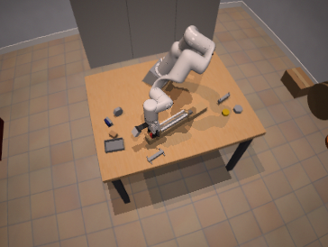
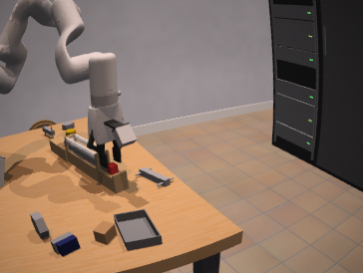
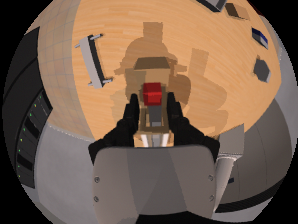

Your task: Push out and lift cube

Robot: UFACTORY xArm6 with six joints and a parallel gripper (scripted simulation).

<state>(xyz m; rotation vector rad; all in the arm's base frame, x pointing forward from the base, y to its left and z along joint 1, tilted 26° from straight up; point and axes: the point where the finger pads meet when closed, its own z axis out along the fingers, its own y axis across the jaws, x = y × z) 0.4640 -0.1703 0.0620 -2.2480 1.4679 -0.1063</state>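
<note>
My gripper is now 30 mm above the red cube. From my hand the other things lie so: grey tray (10 mm ahead, 250 mm to the right, 80 mm below); then blue block (170 mm behind, 280 mm to the right, 70 mm below); then brown block (60 mm behind, 250 mm to the right, 70 mm below).
</note>
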